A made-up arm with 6 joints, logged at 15 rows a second.
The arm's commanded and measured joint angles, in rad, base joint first. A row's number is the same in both.
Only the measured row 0 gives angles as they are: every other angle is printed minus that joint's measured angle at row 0.
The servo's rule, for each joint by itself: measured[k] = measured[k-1] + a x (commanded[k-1-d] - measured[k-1]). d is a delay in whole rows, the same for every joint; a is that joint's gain. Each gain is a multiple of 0.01, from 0.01 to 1. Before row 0 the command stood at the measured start. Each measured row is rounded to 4 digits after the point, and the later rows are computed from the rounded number. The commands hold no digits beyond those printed.
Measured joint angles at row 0: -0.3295 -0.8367 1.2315 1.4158 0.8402 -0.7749
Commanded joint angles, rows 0 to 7: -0.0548 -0.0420 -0.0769 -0.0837 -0.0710 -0.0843; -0.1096 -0.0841 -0.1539 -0.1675 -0.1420 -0.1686; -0.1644 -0.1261 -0.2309 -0.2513 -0.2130 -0.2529; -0.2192 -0.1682 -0.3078 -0.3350 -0.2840 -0.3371; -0.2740 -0.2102 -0.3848 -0.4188 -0.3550 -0.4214; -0.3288 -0.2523 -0.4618 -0.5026 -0.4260 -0.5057; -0.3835 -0.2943 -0.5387 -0.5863 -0.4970 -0.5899; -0.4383 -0.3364 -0.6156 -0.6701 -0.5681 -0.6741
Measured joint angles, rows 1 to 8: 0.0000 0.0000 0.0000 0.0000 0.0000 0.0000; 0.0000 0.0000 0.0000 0.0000 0.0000 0.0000; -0.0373 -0.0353 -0.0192 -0.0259 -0.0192 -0.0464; -0.0865 -0.0763 -0.0529 -0.0698 -0.0524 -0.1136; -0.1395 -0.1181 -0.0974 -0.1261 -0.0958 -0.1902; -0.1937 -0.1602 -0.1500 -0.1909 -0.1466 -0.2710; -0.2483 -0.2022 -0.2087 -0.2615 -0.2029 -0.3537; -0.3030 -0.2443 -0.2720 -0.3362 -0.2631 -0.4373
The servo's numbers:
d 2
a 0.68 0.84 0.25 0.31 0.27 0.55

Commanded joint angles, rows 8 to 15: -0.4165 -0.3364 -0.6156 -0.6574 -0.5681 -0.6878; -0.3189 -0.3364 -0.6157 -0.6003 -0.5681 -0.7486; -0.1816 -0.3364 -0.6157 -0.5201 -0.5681 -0.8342; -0.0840 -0.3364 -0.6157 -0.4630 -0.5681 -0.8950; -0.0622 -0.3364 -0.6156 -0.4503 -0.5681 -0.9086; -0.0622 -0.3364 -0.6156 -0.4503 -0.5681 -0.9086; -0.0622 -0.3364 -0.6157 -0.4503 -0.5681 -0.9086; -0.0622 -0.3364 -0.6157 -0.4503 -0.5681 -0.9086
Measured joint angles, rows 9 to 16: -0.3577 -0.2863 -0.3387 -0.4137 -0.3263 -0.5212; -0.4125 -0.3284 -0.4079 -0.4932 -0.3916 -0.6053; -0.4152 -0.3351 -0.4598 -0.5441 -0.4393 -0.6507; -0.3497 -0.3362 -0.4988 -0.5615 -0.4741 -0.7045; -0.2354 -0.3364 -0.5280 -0.5487 -0.4995 -0.7758; -0.1324 -0.3364 -0.5499 -0.5221 -0.5180 -0.8414; -0.0847 -0.3364 -0.5663 -0.4998 -0.5315 -0.8784; -0.0694 -0.3364 -0.5786 -0.4845 -0.5414 -0.8950
